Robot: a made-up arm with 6 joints. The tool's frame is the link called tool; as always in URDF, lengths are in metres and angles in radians. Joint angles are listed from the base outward.
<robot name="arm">
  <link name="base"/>
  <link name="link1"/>
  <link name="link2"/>
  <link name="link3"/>
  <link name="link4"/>
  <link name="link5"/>
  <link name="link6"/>
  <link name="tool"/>
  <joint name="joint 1" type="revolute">
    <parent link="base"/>
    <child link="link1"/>
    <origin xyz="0 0 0.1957" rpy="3.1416 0 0"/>
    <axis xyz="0 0 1"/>
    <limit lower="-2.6" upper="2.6"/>
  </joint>
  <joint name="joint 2" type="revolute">
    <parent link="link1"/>
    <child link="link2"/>
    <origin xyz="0.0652 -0.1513 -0.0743" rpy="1.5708 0 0"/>
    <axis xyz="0 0 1"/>
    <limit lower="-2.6" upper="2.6"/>
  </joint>
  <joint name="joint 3" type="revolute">
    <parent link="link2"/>
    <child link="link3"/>
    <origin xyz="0.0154 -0.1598 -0.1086" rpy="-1.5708 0 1.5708"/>
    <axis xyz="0 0 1"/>
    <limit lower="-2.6" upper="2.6"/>
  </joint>
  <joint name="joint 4" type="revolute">
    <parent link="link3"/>
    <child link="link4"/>
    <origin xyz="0.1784 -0.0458 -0.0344" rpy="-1.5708 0 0"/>
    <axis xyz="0 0 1"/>
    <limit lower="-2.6" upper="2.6"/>
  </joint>
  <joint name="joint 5" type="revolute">
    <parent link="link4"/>
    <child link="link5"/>
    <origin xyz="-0.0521 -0.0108 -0.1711" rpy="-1.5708 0 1.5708"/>
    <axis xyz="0 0 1"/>
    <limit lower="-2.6" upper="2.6"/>
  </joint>
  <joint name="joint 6" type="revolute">
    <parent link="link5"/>
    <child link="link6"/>
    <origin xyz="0.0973 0.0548 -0.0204" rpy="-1.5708 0 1.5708"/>
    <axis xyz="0 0 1"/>
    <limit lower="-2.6" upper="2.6"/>
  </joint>
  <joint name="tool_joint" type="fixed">
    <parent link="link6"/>
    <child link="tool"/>
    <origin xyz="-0.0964 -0.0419 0.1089" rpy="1.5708 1.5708 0"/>
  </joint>
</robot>
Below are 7 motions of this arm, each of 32 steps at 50 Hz.
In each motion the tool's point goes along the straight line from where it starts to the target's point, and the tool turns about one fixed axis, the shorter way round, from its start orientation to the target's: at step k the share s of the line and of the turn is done. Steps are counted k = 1, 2, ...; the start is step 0. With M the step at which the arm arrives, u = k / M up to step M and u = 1 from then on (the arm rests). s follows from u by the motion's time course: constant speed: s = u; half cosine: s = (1 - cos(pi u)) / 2; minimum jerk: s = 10 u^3 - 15 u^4 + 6 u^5.
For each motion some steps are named. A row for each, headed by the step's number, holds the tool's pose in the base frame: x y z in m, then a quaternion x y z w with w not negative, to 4 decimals.
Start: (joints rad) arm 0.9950 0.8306 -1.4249 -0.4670 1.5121 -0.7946
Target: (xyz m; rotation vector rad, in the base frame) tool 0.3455 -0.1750 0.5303 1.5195 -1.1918 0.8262
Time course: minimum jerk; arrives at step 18
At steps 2, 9, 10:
2: 0.4210 -0.1554 0.4399 0.8209 -0.4174 0.2195 0.3220
9: 0.3837 -0.1651 0.4846 0.7336 -0.4595 0.2828 0.4133
10: 0.3758 -0.1671 0.4940 0.7130 -0.4671 0.2955 0.4315

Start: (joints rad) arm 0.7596 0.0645 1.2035 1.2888 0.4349 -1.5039
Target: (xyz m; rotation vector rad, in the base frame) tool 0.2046 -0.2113 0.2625 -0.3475 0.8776 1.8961
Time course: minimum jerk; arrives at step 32
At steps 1, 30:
1: 0.0584 -0.1701 0.1415 0.0328 0.0598 0.2740 0.9593
30: 0.2043 -0.2112 0.2622 -0.1427 0.3608 0.7798 0.4912

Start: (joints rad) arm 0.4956 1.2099 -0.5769 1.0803 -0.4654 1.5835
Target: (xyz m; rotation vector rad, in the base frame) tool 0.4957 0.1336 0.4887 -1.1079 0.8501 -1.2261
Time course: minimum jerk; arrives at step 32
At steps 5, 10, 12, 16, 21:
5: 0.4156 0.1797 0.4081 -0.4368 0.5162 -0.4324 0.5965
10: 0.4280 0.1725 0.4206 -0.4441 0.4940 -0.4483 0.5982
12: 0.4359 0.1680 0.4285 -0.4485 0.4797 -0.4582 0.5989
16: 0.4544 0.1573 0.4472 -0.4585 0.4455 -0.4810 0.6000
21: 0.4771 0.1443 0.4700 -0.4695 0.4026 -0.5077 0.5998

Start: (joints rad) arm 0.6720 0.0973 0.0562 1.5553 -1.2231 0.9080
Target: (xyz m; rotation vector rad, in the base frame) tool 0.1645 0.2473 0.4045 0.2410 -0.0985 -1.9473
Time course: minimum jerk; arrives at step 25
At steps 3, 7, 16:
3: 0.1533 0.2243 0.2627 -0.0496 -0.3165 -0.8172 0.4791
7: 0.1547 0.2272 0.2804 -0.0306 -0.2833 -0.8229 0.4915
16: 0.1617 0.2414 0.3684 0.0638 -0.1132 -0.8309 0.5410

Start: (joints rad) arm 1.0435 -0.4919 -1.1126 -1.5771 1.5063 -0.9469
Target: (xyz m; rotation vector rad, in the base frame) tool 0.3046 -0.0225 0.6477 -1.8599 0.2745 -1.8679
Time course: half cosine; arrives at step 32
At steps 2, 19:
2: 0.2567 0.1816 0.5069 0.7196 0.1592 0.6031 0.3051
19: 0.2874 0.0506 0.5973 -0.7272 0.0066 -0.6849 0.0465

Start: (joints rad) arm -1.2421 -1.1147 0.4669 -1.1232 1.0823 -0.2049
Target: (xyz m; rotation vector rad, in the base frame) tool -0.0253 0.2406 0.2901 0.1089 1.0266 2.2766
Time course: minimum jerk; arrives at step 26
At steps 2, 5, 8, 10, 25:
2: -0.0590 0.2186 0.3312 -0.0411 0.0803 0.8068 0.5839
5: -0.0573 0.2196 0.3292 -0.0372 0.0960 0.8131 0.5730
8: -0.0532 0.2223 0.3242 -0.0272 0.1355 0.8273 0.5445
10: -0.0493 0.2249 0.3193 -0.0174 0.1735 0.8390 0.5154
25: -0.0253 0.2406 0.2901 0.0413 0.3896 0.8642 0.3156

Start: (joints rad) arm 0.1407 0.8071 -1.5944 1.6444 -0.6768 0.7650
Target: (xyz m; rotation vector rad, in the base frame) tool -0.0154 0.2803 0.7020 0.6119 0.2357 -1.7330
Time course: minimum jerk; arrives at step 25
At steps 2, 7, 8, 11, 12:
2: 0.3287 0.1918 0.6030 0.1680 0.1305 -0.8863 0.4113
7: 0.2827 0.2036 0.6163 0.1816 0.1271 -0.8710 0.4385
8: 0.2644 0.2083 0.6215 0.1869 0.1257 -0.8646 0.4491
11: 0.1959 0.2259 0.6412 0.2067 0.1203 -0.8393 0.4883
12: 0.1704 0.2325 0.6486 0.2139 0.1182 -0.8293 0.5026

